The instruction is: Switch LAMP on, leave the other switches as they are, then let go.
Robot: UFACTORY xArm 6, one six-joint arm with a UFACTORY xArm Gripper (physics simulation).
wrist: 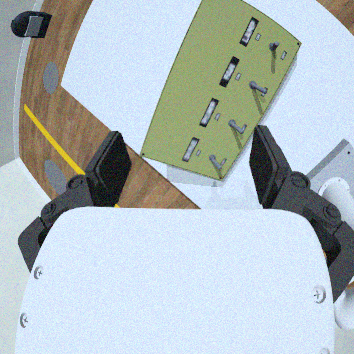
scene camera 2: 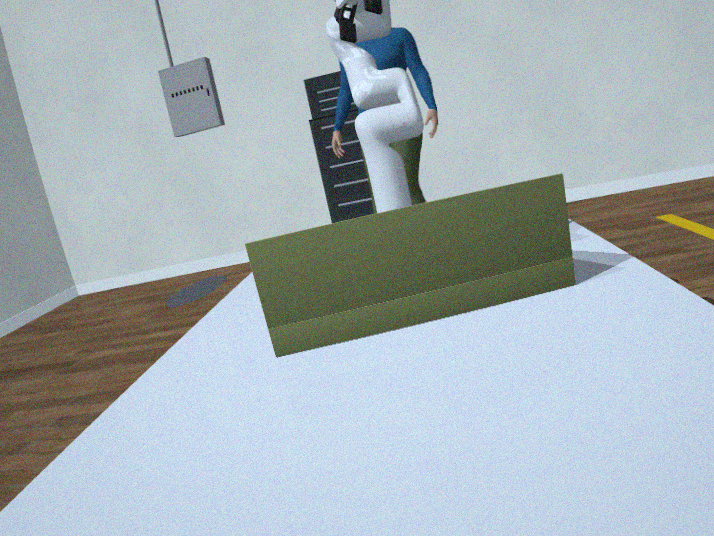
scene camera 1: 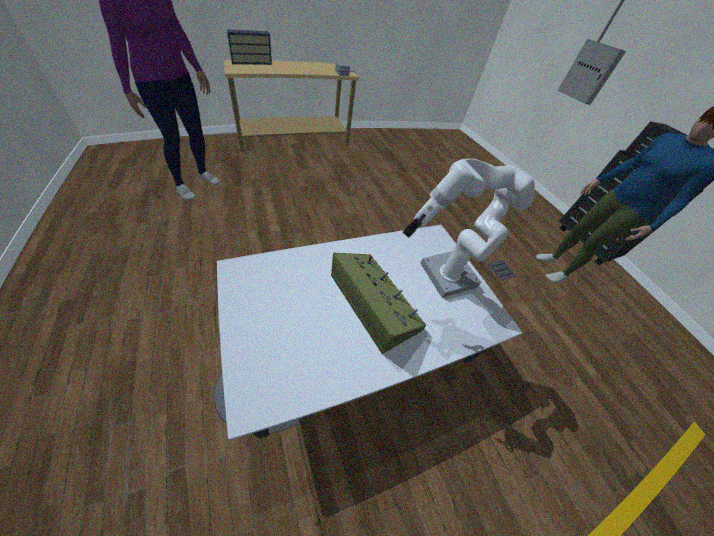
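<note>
The olive switch panel stands on the white table; scene camera 2 shows its back, which hides the switches. In the wrist view the LAMP label is at the top end of the row. Its lever is foreshortened and does not lean to the OFF side; it appears tipped the ON way. The other levers, the second, third and fourth, lean to the OFF side. My gripper is wide open and empty, high above the table and apart from the panel.
The white table carries the panel and the robot's grey base plate. A person in purple stands behind at the left, and one in blue beyond the arm. A wooden bench stands at the far wall.
</note>
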